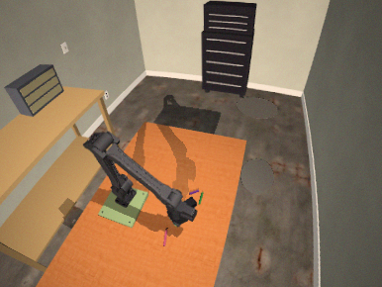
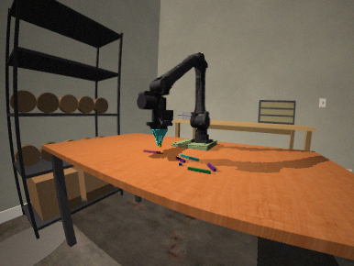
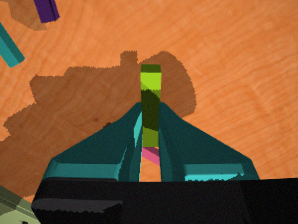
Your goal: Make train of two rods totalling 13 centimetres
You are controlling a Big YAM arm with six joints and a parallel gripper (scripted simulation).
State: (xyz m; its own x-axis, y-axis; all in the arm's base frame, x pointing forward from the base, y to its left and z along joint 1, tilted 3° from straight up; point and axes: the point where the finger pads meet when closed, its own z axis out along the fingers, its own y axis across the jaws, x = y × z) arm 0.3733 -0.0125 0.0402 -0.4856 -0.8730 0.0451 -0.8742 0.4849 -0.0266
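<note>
My hand is 22 cm to the right of the green rod, 6 cm above it and 3 cm short of it. From my hand the other things lie so: tiny blue rod (13 cm to the left, 6 cm below, 2 cm ahead); lime rod (1 cm below); pink rod (9 cm to the right, 6 cm below, 4 cm behind).
</note>
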